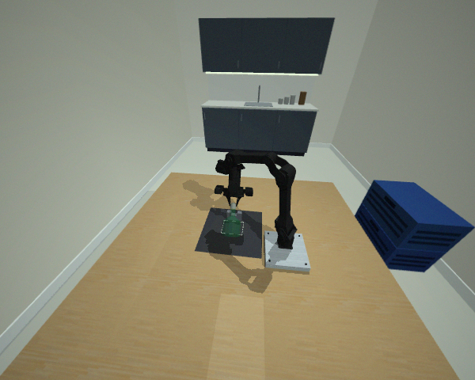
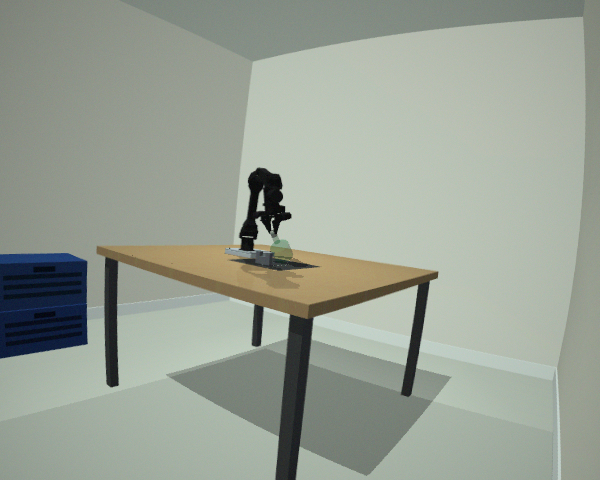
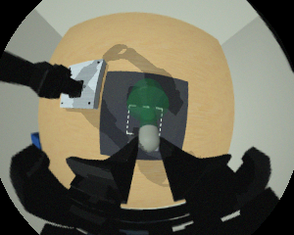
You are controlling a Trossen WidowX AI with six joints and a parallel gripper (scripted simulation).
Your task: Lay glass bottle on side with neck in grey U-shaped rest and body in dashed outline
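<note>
The green glass bottle lies 4 cm to the left of my gripper tip and 4 cm below it. Round my gripper tip: dark mat 3 cm to the left, 14 cm below.
</note>
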